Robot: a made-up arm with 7 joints. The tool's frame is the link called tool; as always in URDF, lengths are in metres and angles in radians. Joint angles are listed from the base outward.
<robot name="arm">
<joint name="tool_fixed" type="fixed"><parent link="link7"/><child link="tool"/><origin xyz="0 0 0" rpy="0 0 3.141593"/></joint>
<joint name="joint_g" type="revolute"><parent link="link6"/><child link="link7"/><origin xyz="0.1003 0 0" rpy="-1.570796 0 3.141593"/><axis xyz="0 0 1"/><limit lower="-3.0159" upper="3.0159"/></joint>
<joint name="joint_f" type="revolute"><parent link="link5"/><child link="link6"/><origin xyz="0 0 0" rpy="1.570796 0 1.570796"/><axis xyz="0 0 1"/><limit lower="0.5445" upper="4.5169"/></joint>
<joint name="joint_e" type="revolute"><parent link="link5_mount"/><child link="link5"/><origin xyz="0.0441 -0.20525 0" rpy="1.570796 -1.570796 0"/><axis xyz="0 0 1"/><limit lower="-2.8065" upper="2.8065"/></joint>
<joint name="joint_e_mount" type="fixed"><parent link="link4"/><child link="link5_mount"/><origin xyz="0.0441 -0.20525 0" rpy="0 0 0"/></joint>
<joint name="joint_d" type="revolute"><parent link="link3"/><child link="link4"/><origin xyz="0.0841 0 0" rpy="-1.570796 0 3.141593"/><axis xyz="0 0 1"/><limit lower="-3.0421" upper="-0.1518"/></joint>
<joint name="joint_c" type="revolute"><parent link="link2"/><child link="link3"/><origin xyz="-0.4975 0 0" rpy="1.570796 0 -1.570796"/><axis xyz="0 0 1"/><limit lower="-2.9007" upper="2.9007"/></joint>
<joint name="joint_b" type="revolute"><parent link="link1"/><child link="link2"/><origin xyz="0 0 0" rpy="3.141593 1.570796 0"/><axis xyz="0 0 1"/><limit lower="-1.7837" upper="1.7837"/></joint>
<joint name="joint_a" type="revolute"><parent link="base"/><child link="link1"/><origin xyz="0 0 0.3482" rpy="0 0 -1.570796"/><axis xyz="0 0 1"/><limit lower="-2.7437" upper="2.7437"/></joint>
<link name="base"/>
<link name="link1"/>
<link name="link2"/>
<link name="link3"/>
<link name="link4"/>
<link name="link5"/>
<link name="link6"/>
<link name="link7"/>
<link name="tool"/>
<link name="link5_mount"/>
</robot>
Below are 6 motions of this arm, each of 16 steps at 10 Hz.
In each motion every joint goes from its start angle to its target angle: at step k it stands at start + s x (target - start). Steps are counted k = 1, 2, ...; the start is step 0. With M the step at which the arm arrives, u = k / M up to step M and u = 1 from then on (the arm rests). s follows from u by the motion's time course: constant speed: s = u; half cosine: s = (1 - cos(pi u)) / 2; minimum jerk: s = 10 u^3 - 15 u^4 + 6 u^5.
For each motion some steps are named. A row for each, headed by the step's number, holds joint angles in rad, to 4 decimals.
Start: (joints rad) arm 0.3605 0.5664 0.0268 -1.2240 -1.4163 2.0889 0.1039
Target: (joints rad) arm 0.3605 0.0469 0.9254 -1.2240 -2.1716 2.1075 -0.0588
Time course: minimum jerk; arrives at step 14
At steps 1, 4, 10, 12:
1: 0.3605 0.5647 0.0297 -1.2240 -1.4188 2.0890 0.1034
4: 0.3605 0.4912 0.1568 -1.2240 -1.5256 2.0916 0.0804
10: 0.3605 0.1221 0.7954 -1.2240 -2.0623 2.1048 -0.0353
12: 0.3605 0.0590 0.9045 -1.2240 -2.1540 2.1071 -0.0550

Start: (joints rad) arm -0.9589 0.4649 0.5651 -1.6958 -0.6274 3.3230 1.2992
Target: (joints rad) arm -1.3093 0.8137 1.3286 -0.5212 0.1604 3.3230 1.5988
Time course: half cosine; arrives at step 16
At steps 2, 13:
2: -0.9722 0.4782 0.5942 -1.6511 -0.5974 3.3230 1.3106
13: -1.2798 0.7843 1.2643 -0.6202 0.0940 3.3230 1.5736

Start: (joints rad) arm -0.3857 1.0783 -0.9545 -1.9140 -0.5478 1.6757 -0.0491
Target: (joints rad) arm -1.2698 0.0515 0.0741 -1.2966 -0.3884 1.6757 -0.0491
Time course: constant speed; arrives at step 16
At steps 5, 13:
5: -0.6620 0.7574 -0.6331 -1.7211 -0.4980 1.6757 -0.0491
13: -1.1040 0.2440 -0.1188 -1.4124 -0.4183 1.6757 -0.0491

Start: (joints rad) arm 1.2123 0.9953 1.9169 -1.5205 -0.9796 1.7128 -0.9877
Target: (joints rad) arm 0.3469 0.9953 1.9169 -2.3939 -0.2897 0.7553 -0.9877
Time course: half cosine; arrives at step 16
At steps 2, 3, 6, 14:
2: 1.1794 0.9953 1.9169 -1.5537 -0.9533 1.6764 -0.9877
3: 1.1394 0.9953 1.9169 -1.5941 -0.9215 1.6321 -0.9877
6: 0.9452 0.9953 1.9169 -1.7901 -0.7667 1.4173 -0.9877
14: 0.3798 0.9953 1.9169 -2.3607 -0.3160 0.7917 -0.9877

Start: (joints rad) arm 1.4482 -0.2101 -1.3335 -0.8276 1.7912 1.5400 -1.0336
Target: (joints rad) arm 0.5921 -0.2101 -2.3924 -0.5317 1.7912 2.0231 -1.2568
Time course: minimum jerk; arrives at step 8
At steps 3, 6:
3: 1.2126 -0.2101 -1.6249 -0.7462 1.7912 1.6730 -1.0950
6: 0.6807 -0.2101 -2.2828 -0.5623 1.7912 1.9731 -1.2337

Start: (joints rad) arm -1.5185 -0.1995 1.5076 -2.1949 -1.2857 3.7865 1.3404
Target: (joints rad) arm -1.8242 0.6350 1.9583 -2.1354 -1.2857 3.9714 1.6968
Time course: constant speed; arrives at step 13
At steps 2, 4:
2: -1.5655 -0.0711 1.5769 -2.1857 -1.2857 3.8149 1.3952
4: -1.6126 0.0573 1.6463 -2.1766 -1.2857 3.8434 1.4501

